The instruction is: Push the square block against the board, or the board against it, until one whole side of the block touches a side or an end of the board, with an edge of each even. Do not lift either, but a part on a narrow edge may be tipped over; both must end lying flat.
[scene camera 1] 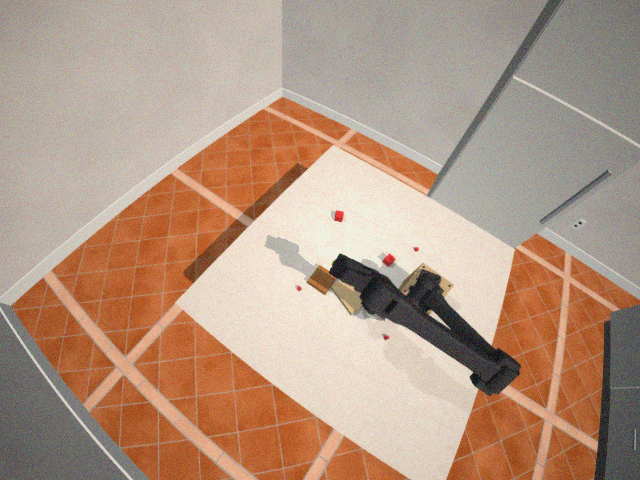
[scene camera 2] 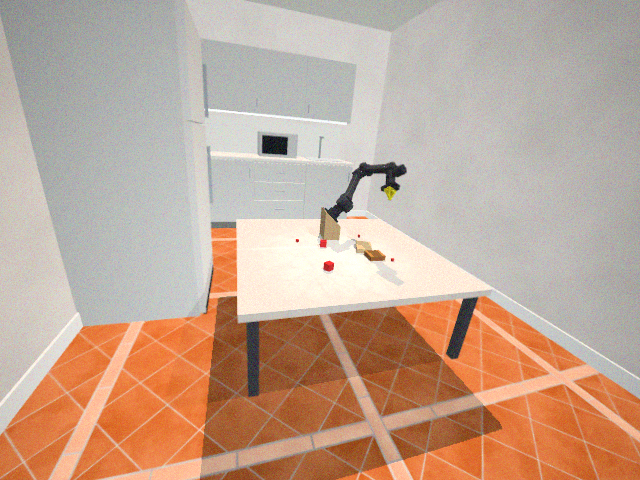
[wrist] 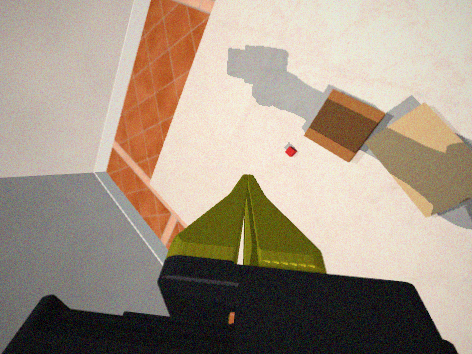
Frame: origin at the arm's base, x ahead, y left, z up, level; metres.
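Where they show: gripper, fingertip midpoint: [scene camera 1: 332, 262] [scene camera 2: 389, 200] [wrist: 247, 182]; arm's base, origin of the base link: [scene camera 1: 426, 285] [scene camera 2: 330, 216].
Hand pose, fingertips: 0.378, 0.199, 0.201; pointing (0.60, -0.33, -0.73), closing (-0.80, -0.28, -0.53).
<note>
Things, the pixels of their top centre, and the offset from my fingertips, as dx, dy, dz. Level surfaces: height alone.
- brown square block, middle of its top: [wrist: 340, 125] [scene camera 1: 322, 278] [scene camera 2: 375, 253] +0.030, -0.067, -0.330
- pale wooden board, middle of its top: [wrist: 425, 160] [scene camera 1: 350, 293] [scene camera 2: 363, 245] -0.110, -0.063, -0.330
- small red cube, middle of its top: [wrist: 289, 151] [scene camera 1: 299, 287] [scene camera 2: 392, 258] +0.102, +0.019, -0.343
- white table, its level: dz -0.359
The brown square block [scene camera 1: 321, 279] [scene camera 2: 374, 255] [wrist: 345, 125] lies flat on the table. The pale wooden board [scene camera 1: 349, 299] [scene camera 2: 363, 246] [wrist: 425, 165] lies beside it, on the arm-base side, turned at an angle to it. In the wrist view, a board corner is close to the block's right side, with a wedge-shaped gap opening between them; whether that corner touches is unclear. The arm hides part of the board in scene camera 1, and its right end is cut off in the wrist view. My gripper [scene camera 2: 389, 198] [wrist: 247, 182] is shut and empty, high above the table.
A small red cube [scene camera 1: 298, 288] [scene camera 2: 392, 259] [wrist: 290, 151] lies near the block. Two larger red cubes [scene camera 1: 338, 215] [scene camera 1: 388, 259] and other small ones [scene camera 1: 416, 249] [scene camera 1: 386, 337] lie about. A tan slab [scene camera 2: 329, 226] stands at the arm's base. The white table [scene camera 2: 279, 289] carries everything.
</note>
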